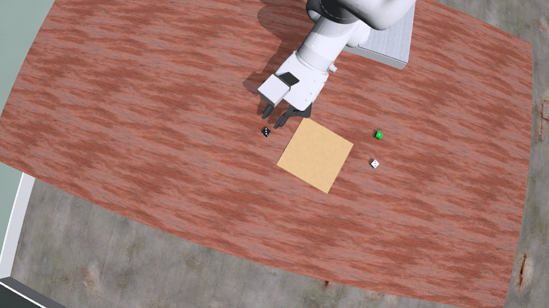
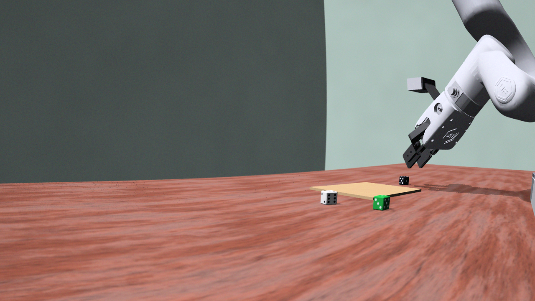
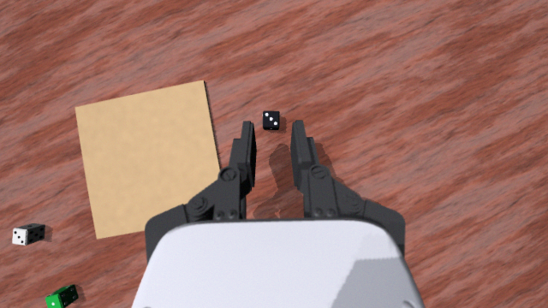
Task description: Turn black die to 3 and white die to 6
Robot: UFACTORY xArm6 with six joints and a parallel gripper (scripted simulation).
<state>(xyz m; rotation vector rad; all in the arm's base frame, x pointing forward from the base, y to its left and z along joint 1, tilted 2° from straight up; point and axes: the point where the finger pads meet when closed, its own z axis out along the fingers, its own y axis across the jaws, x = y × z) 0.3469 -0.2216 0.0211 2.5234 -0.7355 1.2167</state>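
My hand is 30 mm short of the black die, 20 mm to the left of it and 50 mm above it. The rest, counted from my hand: green die (260 mm to the left, 50 mm below); then white die (70 mm ahead, 260 mm to the left, 50 mm below); then tan mat (70 mm ahead, 110 mm to the left, 60 mm below).
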